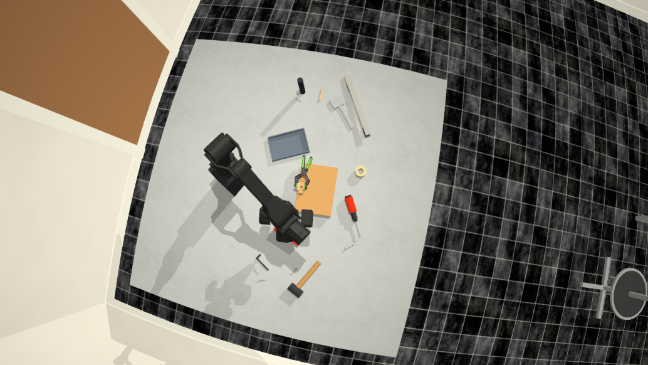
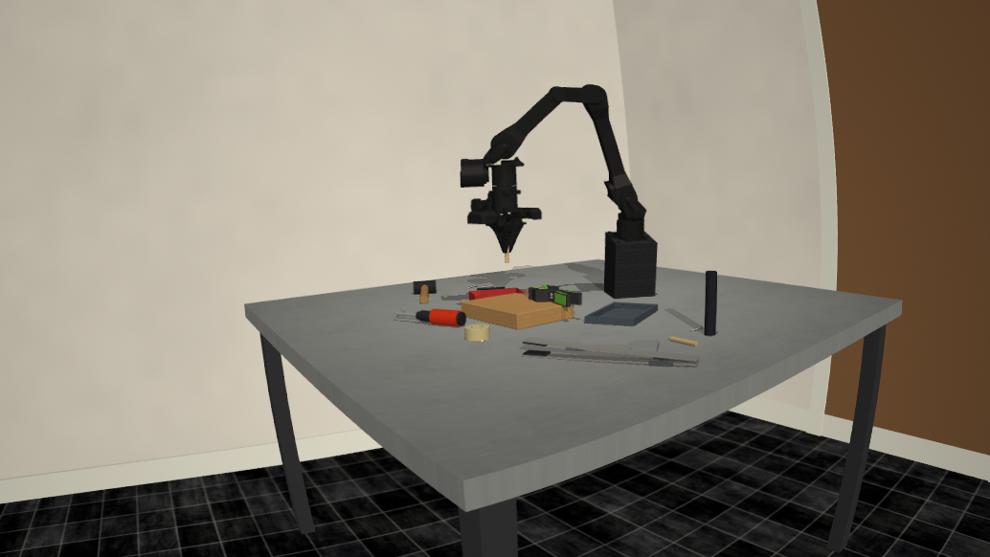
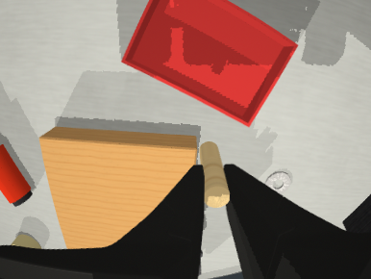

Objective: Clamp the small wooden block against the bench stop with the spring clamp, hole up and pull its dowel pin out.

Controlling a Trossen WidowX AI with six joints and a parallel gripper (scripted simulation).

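Now: hand 15 cm above the red tray, 5 cm to the left of it and 1 cm short of it. Round my hand: small wooden block 13 cm to the left, 12 cm below, 1 cm behind; then dowel pin 4 cm below; then wooden stop 13 cm to the left, 11 cm below, 2 cm behind.
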